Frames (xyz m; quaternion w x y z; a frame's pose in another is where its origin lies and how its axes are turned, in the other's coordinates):
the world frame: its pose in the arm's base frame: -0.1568 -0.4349 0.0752 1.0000 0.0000 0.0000 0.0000
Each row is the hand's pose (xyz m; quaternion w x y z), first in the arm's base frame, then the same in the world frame.
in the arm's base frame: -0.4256 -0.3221 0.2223 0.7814 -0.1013 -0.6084 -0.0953
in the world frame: -0.2688 0.1128 0.1471 0.7814 -0.1013 -0.6084 -0.0953
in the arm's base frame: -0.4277 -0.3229 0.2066 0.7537 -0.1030 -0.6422 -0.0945
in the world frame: -0.2709 0.1120 0.1314 0.7537 -0.1030 -0.6422 -0.0945
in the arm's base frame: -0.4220 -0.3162 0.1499 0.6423 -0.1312 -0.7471 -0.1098
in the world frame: -0.2652 0.1187 0.0747 0.6423 -0.1312 -0.7471 -0.1098
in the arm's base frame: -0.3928 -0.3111 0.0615 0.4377 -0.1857 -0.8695 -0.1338
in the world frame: -0.2360 0.1238 -0.0137 0.4377 -0.1857 -0.8695 -0.1338
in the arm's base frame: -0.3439 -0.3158 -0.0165 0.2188 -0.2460 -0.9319 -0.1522
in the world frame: -0.1871 0.1191 -0.0917 0.2188 -0.2460 -0.9319 -0.1522
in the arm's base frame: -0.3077 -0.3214 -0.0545 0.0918 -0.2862 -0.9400 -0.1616
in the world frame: -0.1509 0.1135 -0.1297 0.0918 -0.2862 -0.9400 -0.1616
